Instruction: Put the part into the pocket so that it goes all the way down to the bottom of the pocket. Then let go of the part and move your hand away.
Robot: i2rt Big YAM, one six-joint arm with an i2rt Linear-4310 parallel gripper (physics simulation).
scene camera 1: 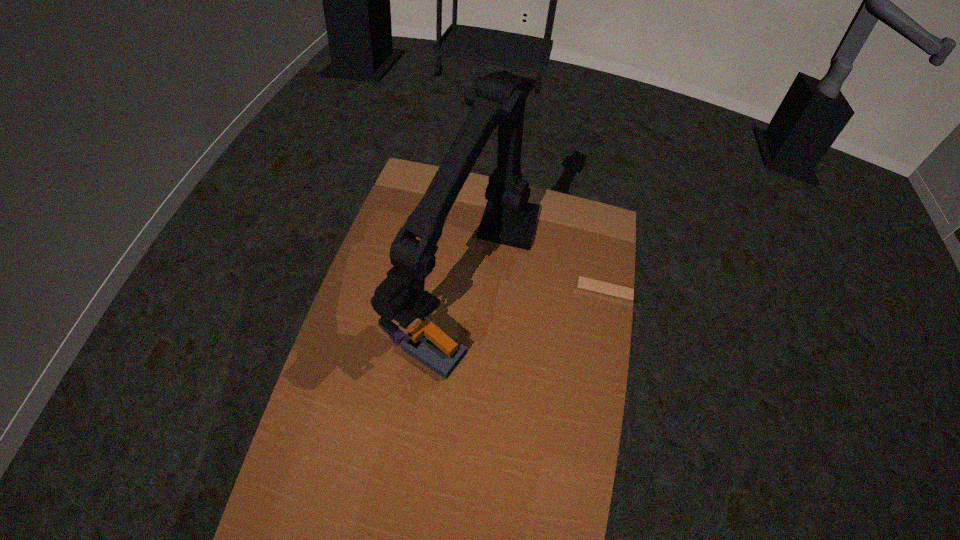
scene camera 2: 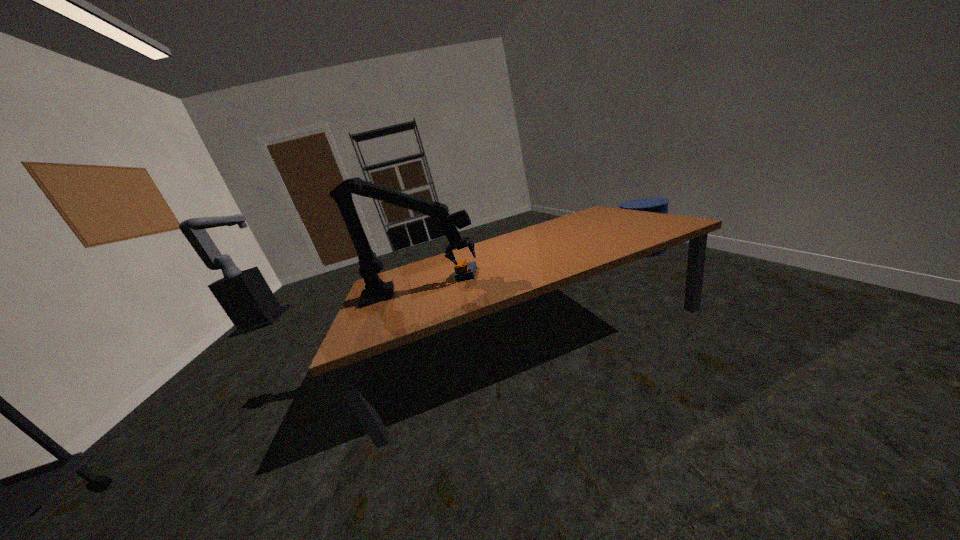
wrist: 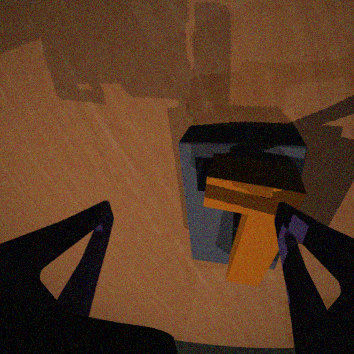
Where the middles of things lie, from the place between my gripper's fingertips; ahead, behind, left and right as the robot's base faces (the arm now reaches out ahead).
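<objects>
Orange part [scene camera 1: 426, 328]: from my hand, 20 mm behind, 40 mm below, 50 mm to the left. Grey-blue pocket block [scene camera 1: 424, 350]: 60 mm to the left of my hand, 10 mm behind it, 70 mm below it.
</objects>
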